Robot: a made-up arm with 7 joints. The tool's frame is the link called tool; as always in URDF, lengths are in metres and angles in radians. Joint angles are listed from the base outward.
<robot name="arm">
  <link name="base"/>
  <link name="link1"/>
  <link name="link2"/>
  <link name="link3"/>
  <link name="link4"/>
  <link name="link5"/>
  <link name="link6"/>
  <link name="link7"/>
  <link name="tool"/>
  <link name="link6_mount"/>
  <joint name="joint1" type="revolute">
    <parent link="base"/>
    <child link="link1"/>
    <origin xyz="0 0 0" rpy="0 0 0"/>
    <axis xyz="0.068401 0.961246 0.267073"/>
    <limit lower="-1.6" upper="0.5"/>
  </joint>
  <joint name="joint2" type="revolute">
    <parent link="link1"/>
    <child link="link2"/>
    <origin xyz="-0.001 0.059 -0.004" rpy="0 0 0"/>
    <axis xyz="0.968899 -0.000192 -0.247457"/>
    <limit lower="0" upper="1.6"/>
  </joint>
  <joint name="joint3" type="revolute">
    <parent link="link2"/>
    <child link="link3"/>
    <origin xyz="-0.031 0.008 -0.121" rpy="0 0 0"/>
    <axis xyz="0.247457 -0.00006 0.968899"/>
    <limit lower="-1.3" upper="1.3"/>
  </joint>
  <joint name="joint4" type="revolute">
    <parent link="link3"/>
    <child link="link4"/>
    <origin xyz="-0.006 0 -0.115" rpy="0 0 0"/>
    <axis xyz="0.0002 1 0.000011"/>
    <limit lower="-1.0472" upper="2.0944"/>
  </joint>
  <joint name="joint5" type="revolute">
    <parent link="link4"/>
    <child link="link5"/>
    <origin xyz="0.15 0.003 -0.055" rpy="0 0 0"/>
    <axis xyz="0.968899 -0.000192 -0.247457"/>
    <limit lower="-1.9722" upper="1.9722"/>
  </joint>
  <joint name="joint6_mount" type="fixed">
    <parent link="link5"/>
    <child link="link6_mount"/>
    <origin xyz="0.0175 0 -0.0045" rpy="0 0 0"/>
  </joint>
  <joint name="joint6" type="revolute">
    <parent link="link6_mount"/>
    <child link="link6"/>
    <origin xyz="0.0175 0 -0.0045" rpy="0 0 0"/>
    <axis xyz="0.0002 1 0.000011"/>
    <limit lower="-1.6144" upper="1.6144"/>
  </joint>
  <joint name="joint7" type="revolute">
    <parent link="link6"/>
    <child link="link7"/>
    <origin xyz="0.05 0 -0.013" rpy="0 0 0"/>
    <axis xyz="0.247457 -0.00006 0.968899"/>
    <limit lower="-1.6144" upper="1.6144"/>
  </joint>
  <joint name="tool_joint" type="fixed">
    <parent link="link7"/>
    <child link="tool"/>
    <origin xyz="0 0 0" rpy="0 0.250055 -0.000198"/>
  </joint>
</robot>
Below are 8 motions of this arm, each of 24 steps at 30 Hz.
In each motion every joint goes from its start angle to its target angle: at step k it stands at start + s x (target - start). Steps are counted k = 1, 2, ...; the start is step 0. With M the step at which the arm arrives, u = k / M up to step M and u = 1 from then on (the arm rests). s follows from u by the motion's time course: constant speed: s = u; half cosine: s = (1 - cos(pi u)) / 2; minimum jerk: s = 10 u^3 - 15 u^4 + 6 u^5.
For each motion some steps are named. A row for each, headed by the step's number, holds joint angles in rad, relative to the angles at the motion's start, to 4 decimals.
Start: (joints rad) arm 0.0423 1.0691 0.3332 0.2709 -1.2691 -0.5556 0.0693
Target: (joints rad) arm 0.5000 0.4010 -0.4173 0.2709 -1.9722 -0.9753 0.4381
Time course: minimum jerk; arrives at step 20
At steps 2, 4, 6, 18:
2: 0.0039 -0.0057 -0.0064 0.0000 -0.0060 -0.0036 0.0032
4: 0.0265 -0.0387 -0.0435 0.0000 -0.0407 -0.0243 0.0214
6: 0.0746 -0.1090 -0.1224 0.0000 -0.1147 -0.0684 0.0601
18: 0.4538 -0.6624 -0.7441 0.0000 -0.6971 -0.4161 0.3656

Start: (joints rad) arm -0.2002 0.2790 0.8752 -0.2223 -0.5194 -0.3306 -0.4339
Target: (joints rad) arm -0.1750 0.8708 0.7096 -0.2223 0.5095 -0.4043 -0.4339
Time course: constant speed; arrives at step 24
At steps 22, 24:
22: 0.0231 0.5425 -0.1518 0.0000 0.9432 -0.0676 0.0000
24: 0.0252 0.5918 -0.1656 0.0000 1.0289 -0.0737 0.0000

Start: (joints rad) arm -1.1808 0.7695 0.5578 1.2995 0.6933 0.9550 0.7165
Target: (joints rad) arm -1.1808 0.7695 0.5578 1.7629 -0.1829 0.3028 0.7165
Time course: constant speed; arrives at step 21
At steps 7, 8, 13, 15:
7: 0.0000 0.0000 0.0000 0.1545 -0.2921 -0.2174 0.0000
8: 0.0000 0.0000 0.0000 0.1765 -0.3338 -0.2485 0.0000
13: 0.0000 0.0000 0.0000 0.2869 -0.5424 -0.4037 0.0000
15: 0.0000 0.0000 0.0000 0.3310 -0.6259 -0.4659 0.0000

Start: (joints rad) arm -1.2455 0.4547 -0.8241 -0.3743 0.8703 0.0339 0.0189
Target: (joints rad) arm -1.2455 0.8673 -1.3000 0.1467 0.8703 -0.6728 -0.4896
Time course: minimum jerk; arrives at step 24
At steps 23, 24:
23: 0.0000 0.4123 -0.4756 0.5206 0.0000 -0.7062 -0.5082
24: 0.0000 0.4126 -0.4759 0.5210 0.0000 -0.7067 -0.5085

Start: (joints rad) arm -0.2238 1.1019 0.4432 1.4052 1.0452 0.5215 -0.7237
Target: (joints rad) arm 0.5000 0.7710 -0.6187 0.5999 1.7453 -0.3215 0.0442
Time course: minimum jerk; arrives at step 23
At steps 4, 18, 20, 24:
4: 0.0288 -0.0132 -0.0423 -0.0321 0.0279 -0.0336 0.0306
18: 0.6716 -0.3070 -0.9853 -0.7472 0.6496 -0.7822 0.7125
20: 0.7107 -0.3249 -1.0427 -0.7907 0.6874 -0.8278 0.7540
24: 0.7238 -0.3309 -1.0619 -0.8053 0.7001 -0.8430 0.7679

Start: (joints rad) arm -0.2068 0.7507 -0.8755 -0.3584 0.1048 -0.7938 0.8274
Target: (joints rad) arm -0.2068 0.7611 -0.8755 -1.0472 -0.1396 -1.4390 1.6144
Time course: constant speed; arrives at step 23
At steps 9, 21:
9: 0.0000 0.0041 0.0000 -0.2695 -0.0956 -0.2525 0.3080
21: 0.0000 0.0095 0.0000 -0.6289 -0.2231 -0.5891 0.7186

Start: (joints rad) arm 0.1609 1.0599 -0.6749 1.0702 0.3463 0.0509 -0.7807
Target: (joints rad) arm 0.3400 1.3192 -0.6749 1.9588 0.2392 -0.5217 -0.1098
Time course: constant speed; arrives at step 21
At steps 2, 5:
2: 0.0171 0.0247 0.0000 0.0846 -0.0102 -0.0545 0.0639
5: 0.0426 0.0617 0.0000 0.2116 -0.0255 -0.1363 0.1597

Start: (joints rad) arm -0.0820 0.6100 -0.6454 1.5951 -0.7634 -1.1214 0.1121
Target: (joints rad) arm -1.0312 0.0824 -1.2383 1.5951 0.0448 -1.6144 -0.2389
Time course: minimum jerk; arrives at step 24
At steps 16, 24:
16: -0.7500 -0.4169 -0.4685 0.0000 0.6386 -0.3895 -0.2773
24: -0.9492 -0.5276 -0.5929 0.0000 0.8082 -0.4930 -0.3510

